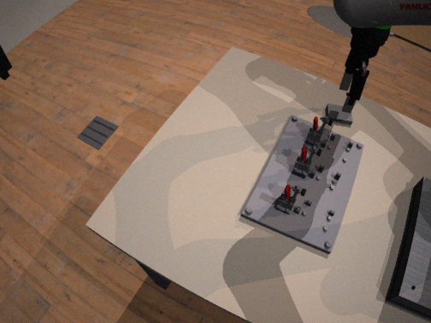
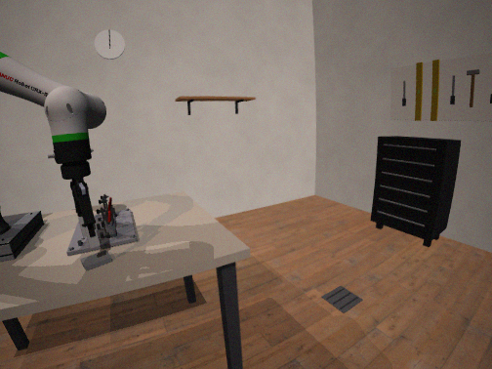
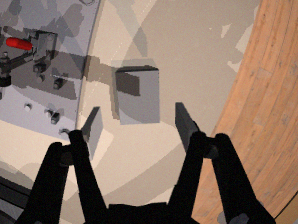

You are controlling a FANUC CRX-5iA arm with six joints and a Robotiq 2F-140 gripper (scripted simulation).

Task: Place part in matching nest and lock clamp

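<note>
Right now the part is 9 cm below my hand. From my hand the other things lie so: grey fixture plate (1 cm ahead, 26 cm to the left, 9 cm below).
</note>
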